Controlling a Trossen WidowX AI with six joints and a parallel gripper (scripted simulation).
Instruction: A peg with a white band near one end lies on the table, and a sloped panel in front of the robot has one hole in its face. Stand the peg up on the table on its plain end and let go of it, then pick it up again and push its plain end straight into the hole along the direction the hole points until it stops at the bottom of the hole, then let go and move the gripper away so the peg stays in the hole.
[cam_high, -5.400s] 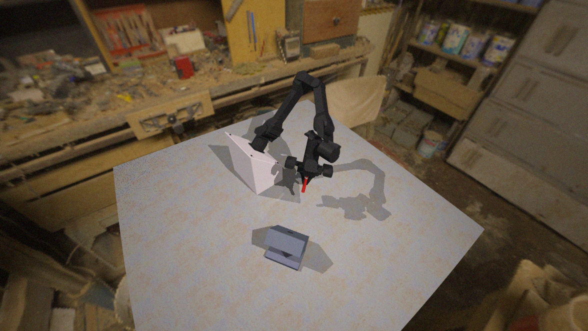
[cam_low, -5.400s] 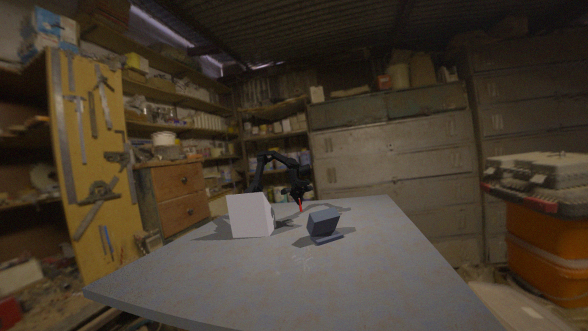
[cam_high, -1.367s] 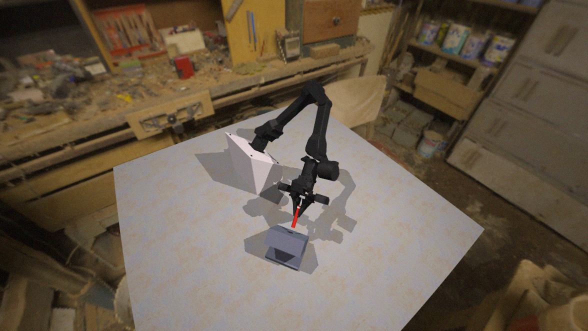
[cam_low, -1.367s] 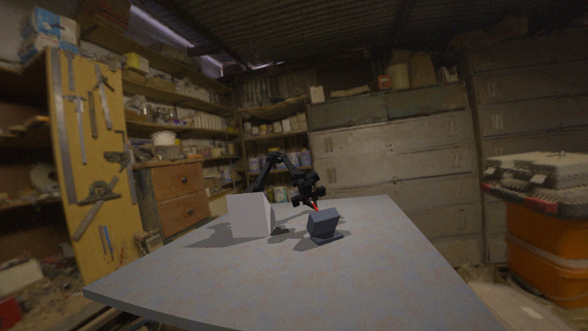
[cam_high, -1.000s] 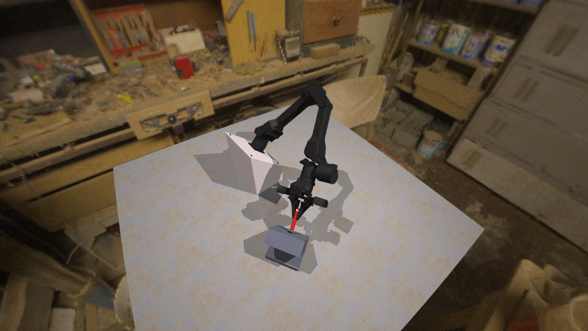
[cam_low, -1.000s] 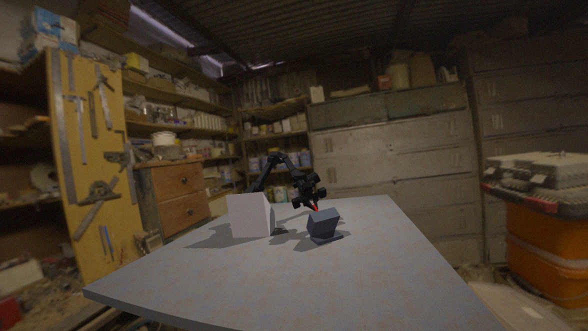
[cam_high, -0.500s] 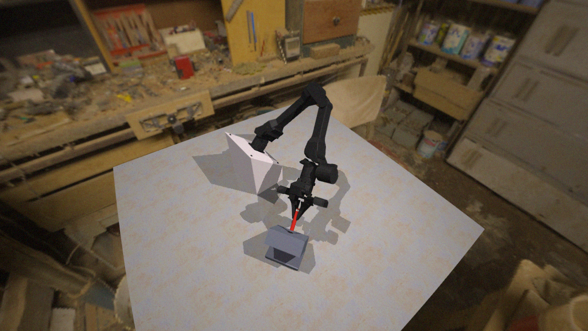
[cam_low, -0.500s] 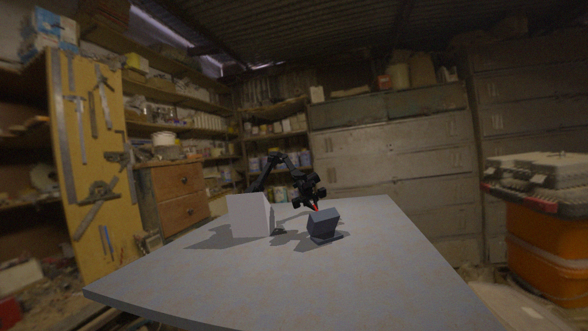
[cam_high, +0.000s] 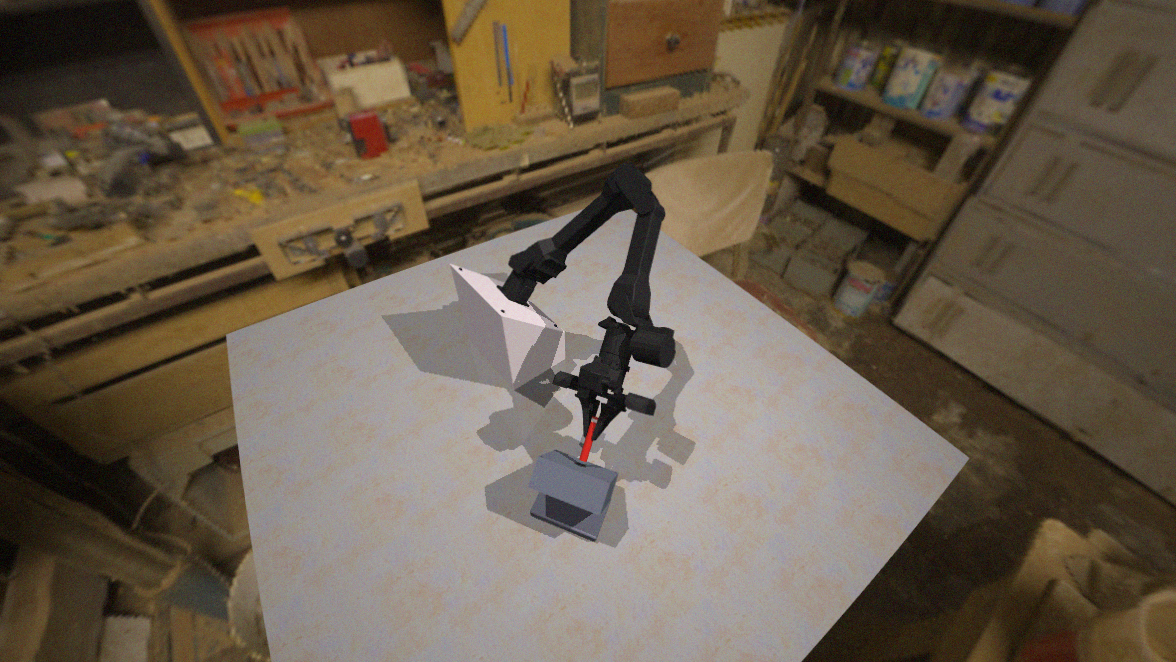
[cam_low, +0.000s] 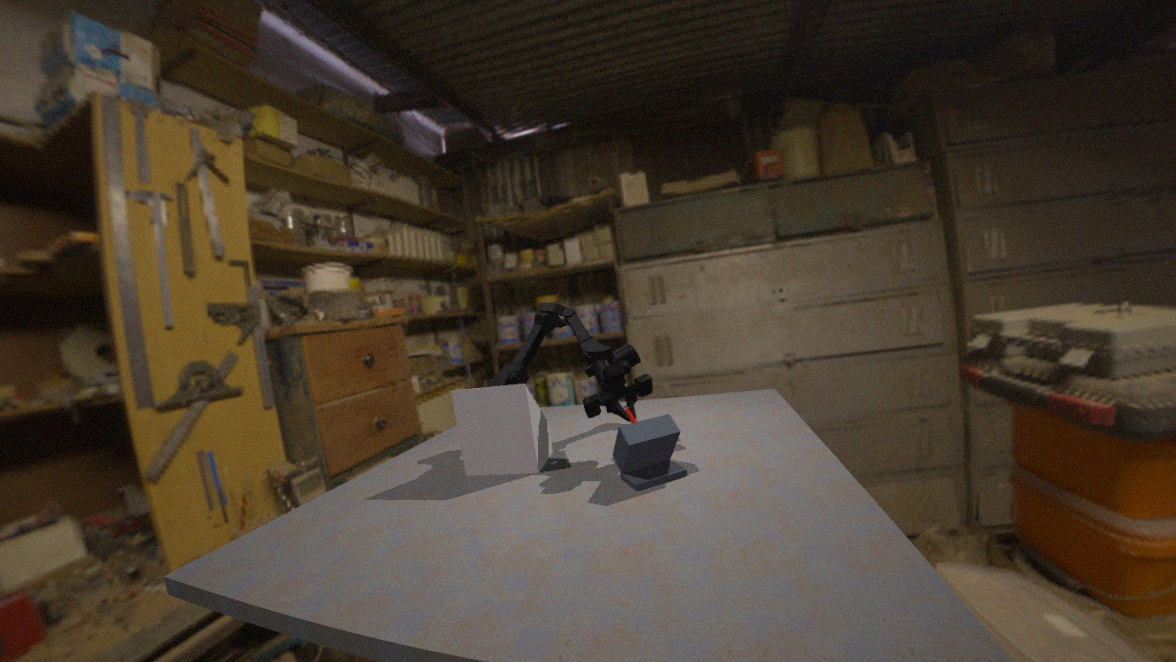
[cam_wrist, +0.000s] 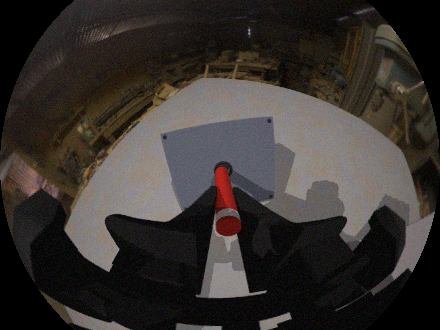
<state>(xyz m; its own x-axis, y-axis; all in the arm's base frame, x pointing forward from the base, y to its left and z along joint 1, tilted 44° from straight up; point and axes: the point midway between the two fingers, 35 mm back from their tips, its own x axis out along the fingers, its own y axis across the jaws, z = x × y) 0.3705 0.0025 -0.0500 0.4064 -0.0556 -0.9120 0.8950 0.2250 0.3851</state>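
The grey sloped panel is 30 mm ahead of my gripper tip, 50 mm to the right of it and 50 mm below it. The rest, counted from my gripper tip: red peg (10 mm behind, 10 mm to the left, 10 mm above).
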